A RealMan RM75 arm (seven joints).
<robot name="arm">
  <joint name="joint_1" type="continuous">
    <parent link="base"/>
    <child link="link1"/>
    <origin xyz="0 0 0.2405" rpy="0 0 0"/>
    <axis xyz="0 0 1"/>
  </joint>
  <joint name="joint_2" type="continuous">
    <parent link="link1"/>
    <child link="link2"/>
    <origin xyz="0 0 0" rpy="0 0 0"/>
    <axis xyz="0 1 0"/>
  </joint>
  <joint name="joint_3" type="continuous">
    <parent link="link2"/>
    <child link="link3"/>
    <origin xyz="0 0 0.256" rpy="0 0 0"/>
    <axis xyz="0 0 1"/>
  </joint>
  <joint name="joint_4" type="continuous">
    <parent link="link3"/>
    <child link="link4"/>
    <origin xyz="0 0 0" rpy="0 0 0"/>
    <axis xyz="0 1 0"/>
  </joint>
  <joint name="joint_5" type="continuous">
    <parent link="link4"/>
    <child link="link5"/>
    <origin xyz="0 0 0.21" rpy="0 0 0"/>
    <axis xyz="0 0 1"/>
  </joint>
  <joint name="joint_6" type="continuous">
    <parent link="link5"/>
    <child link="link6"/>
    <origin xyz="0 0 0" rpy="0 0 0"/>
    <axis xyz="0 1 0"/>
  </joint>
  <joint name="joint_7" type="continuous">
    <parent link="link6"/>
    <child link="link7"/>
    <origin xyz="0 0 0.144" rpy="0 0 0"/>
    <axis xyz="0 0 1"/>
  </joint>
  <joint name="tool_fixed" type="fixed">
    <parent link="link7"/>
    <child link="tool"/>
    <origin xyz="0 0 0" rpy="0 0 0"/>
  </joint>
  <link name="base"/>
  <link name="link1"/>
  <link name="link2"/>
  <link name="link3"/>
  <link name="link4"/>
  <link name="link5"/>
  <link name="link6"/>
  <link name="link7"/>
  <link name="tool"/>
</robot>
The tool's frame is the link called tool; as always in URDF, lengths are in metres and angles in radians. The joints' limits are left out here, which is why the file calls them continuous.
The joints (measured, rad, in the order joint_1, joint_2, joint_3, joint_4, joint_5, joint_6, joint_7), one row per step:
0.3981 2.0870 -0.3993 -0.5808 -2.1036 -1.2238 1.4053
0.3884 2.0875 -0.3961 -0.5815 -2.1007 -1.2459 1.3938
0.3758 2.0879 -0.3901 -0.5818 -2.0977 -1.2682 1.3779
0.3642 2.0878 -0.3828 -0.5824 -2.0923 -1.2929 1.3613
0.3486 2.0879 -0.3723 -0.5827 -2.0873 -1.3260 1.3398
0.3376 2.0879 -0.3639 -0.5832 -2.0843 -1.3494 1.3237
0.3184 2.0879 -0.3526 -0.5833 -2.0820 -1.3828 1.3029
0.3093 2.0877 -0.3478 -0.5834 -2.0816 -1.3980 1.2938
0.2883 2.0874 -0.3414 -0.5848 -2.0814 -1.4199 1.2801
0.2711 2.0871 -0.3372 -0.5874 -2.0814 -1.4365 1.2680
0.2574 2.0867 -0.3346 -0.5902 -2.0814 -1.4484 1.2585
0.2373 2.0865 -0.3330 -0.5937 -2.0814 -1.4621 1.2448
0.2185 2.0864 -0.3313 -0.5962 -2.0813 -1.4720 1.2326
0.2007 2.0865 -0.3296 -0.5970 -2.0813 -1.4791 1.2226
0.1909 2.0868 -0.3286 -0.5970 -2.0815 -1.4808 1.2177
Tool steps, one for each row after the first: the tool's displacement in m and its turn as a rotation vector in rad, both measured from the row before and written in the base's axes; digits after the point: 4 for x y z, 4 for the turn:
0.0001 -0.0045 -0.0003 -0.0042 0.0083 0.0114
0.0011 -0.0056 0.0000 -0.0014 0.0066 0.0104
0.0005 -0.0051 0.0007 0.0016 0.0086 0.0132
0.0007 -0.0071 0.0007 0.0013 0.0114 0.0168
0.0005 -0.0050 0.0007 0.0022 0.0070 0.0123
0.0016 -0.0087 0.0007 0.0012 0.0106 0.0128
0.0008 -0.0042 0.0004 0.0001 0.0044 0.0054
0.0032 -0.0089 0.0008 0.0003 0.0045 0.0011
0.0026 -0.0071 0.0009 0.0007 0.0006 0.0015
0.0022 -0.0056 0.0009 0.0008 -0.0013 0.0008
0.0033 -0.0081 0.0008 0.0003 -0.0037 -0.0007
0.0033 -0.0076 0.0006 0.0011 -0.0040 -0.0034
0.0032 -0.0072 0.0002 0.0009 -0.0027 -0.0064
0.0020 -0.0040 -0.0001 0.0008 -0.0019 -0.0057

